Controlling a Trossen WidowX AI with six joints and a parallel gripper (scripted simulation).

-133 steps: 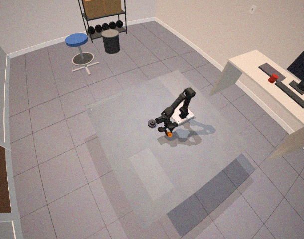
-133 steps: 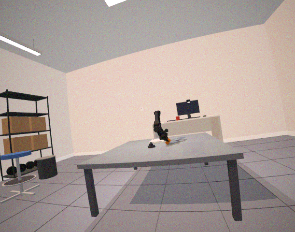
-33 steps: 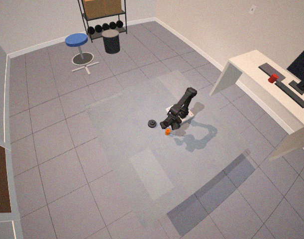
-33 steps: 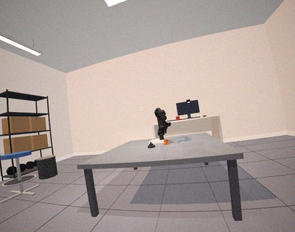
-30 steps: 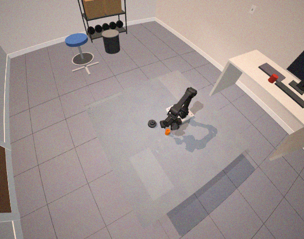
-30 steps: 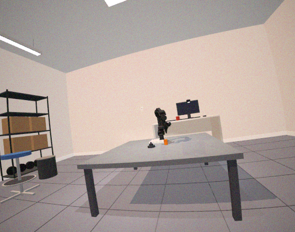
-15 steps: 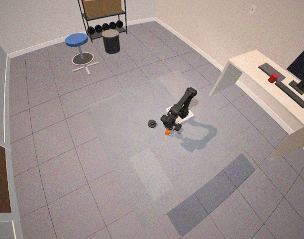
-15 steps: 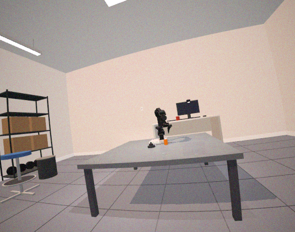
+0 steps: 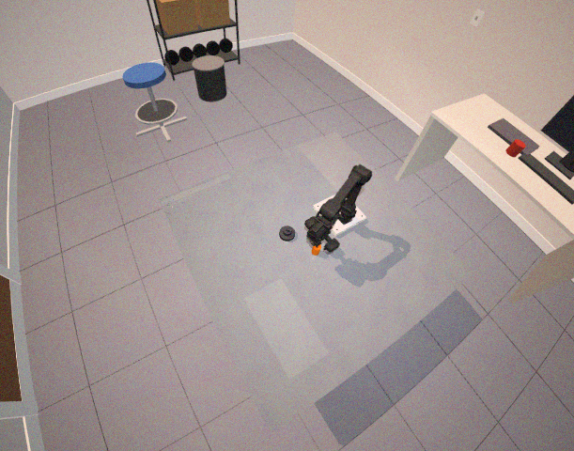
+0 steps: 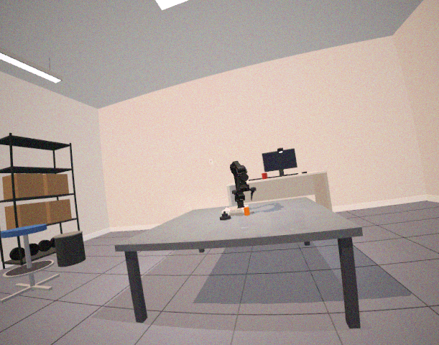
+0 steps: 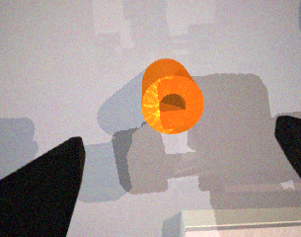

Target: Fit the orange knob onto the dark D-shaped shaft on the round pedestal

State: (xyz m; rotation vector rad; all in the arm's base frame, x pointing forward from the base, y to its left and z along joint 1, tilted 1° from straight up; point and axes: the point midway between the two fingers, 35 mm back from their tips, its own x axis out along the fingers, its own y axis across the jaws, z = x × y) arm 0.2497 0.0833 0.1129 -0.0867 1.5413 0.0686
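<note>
The orange knob lies 80 mm below my gripper tip. Also, from my gripper tip: D-shaft pedestal (160 mm to the right, 80 mm below, 70 mm ahead).
</note>
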